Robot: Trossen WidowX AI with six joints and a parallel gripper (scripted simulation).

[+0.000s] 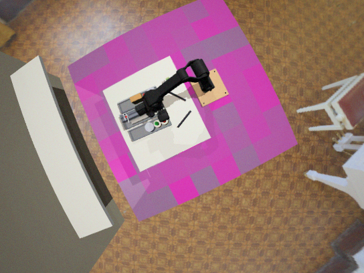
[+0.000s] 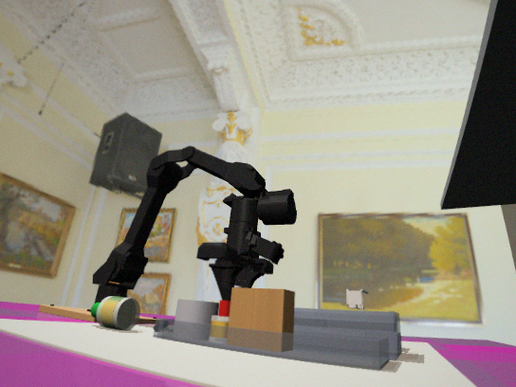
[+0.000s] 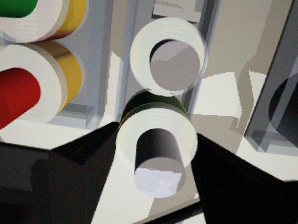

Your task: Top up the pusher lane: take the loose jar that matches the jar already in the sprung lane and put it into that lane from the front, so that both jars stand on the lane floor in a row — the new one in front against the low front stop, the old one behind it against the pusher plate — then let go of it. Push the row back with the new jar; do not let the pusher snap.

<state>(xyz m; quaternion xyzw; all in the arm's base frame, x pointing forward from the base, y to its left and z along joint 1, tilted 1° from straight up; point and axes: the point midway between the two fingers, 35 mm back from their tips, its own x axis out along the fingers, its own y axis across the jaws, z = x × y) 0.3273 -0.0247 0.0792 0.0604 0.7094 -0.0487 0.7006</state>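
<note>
Right now the grey shelf unit is 150 mm ahead of my gripper tip, 50 mm to the right of it and 30 mm below it. Also, from my gripper tip: tan box: 110 mm ahead, 140 mm to the right, 10 mm below.
</note>
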